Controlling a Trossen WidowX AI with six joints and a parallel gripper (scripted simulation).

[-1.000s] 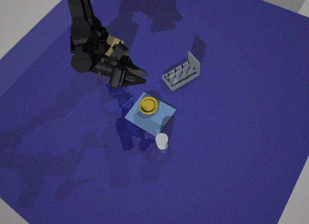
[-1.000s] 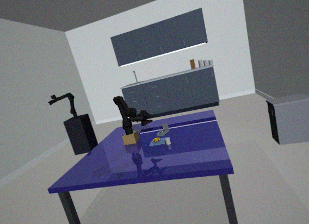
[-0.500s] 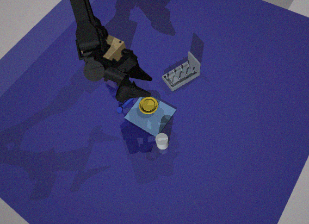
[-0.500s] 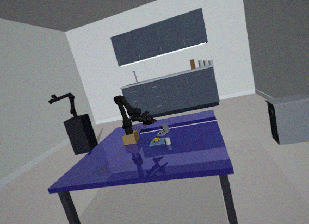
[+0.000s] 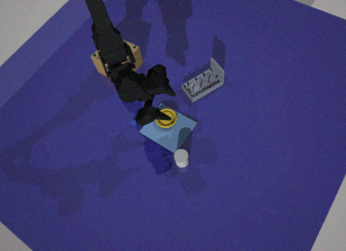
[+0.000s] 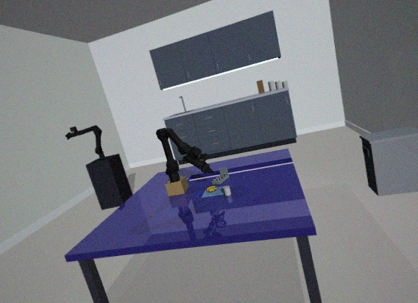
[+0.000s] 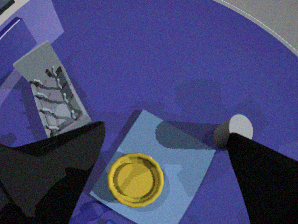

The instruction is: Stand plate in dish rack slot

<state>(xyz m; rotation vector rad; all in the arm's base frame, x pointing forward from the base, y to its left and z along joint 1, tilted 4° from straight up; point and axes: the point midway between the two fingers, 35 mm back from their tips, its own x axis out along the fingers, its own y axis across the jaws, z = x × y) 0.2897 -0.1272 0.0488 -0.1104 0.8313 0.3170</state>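
My gripper tip is 1 cm short of the grey dish rack, 18 cm to the right of it and 11 cm above it. Round my gripper tip: white cup 7 cm ahead, 10 cm to the right, 11 cm below; then blue utensil 13 cm behind, 3 cm to the right, 13 cm below.
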